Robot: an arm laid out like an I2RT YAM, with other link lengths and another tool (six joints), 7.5 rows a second.
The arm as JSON. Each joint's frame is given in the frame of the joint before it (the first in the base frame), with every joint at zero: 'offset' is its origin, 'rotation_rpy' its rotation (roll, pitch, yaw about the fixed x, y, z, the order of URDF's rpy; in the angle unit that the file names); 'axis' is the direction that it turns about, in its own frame. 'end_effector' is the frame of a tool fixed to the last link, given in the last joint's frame.
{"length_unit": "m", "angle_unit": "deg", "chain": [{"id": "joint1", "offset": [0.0, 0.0, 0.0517], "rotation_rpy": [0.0, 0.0, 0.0], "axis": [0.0, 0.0, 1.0]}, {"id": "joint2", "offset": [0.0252, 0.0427, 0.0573], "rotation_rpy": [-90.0, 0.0, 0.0], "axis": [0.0, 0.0, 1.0]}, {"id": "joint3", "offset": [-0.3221, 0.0, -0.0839], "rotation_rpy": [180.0, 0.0, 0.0], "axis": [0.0, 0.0, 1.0]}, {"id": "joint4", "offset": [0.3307, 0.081, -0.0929], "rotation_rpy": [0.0, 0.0, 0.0], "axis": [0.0, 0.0, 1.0]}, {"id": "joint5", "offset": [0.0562, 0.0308, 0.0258], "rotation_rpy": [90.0, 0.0, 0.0], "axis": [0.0, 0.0, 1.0]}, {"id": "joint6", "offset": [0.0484, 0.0, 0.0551], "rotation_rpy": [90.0, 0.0, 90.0], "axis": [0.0, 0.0, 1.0]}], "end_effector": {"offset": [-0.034, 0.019, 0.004], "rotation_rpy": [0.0, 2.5, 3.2]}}
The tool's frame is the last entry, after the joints.
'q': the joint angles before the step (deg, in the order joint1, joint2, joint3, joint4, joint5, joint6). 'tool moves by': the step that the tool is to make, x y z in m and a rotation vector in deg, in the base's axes. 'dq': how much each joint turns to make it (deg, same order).
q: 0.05, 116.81, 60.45, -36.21, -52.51, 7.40
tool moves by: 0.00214, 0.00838, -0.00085, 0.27, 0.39, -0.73
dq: 1.18, 0.03, -0.03, 2.17, -0.32, 3.14
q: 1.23, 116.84, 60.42, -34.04, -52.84, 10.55
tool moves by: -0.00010, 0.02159, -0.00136, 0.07, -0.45, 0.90
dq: 3.13, -0.01, 0.00, 3.39, 0.00, 3.69
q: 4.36, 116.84, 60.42, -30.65, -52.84, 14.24
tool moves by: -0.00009, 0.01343, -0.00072, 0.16, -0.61, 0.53
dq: 1.92, 0.00, 0.03, 2.44, 0.00, 2.31
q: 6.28, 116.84, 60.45, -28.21, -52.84, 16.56
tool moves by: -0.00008, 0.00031, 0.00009, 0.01, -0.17, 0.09
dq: 0.05, -0.03, 0.00, 0.09, 0.00, -0.07
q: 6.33, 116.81, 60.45, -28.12, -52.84, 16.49
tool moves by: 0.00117, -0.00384, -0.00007, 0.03, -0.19, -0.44
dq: -0.57, 0.00, -0.01, 0.03, -0.02, -0.21
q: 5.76, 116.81, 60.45, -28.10, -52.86, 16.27
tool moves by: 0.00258, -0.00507, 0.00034, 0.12, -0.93, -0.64
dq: -0.77, -0.06, 0.06, 0.65, -0.05, -0.20
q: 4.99, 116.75, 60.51, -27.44, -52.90, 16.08
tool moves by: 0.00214, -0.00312, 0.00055, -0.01, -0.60, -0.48
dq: -0.48, -0.04, 0.13, 0.42, 0.06, -0.01
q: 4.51, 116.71, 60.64, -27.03, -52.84, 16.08
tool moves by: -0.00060, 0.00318, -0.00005, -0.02, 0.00, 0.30
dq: 0.46, 0.00, 0.00, 0.20, 0.04, 0.26
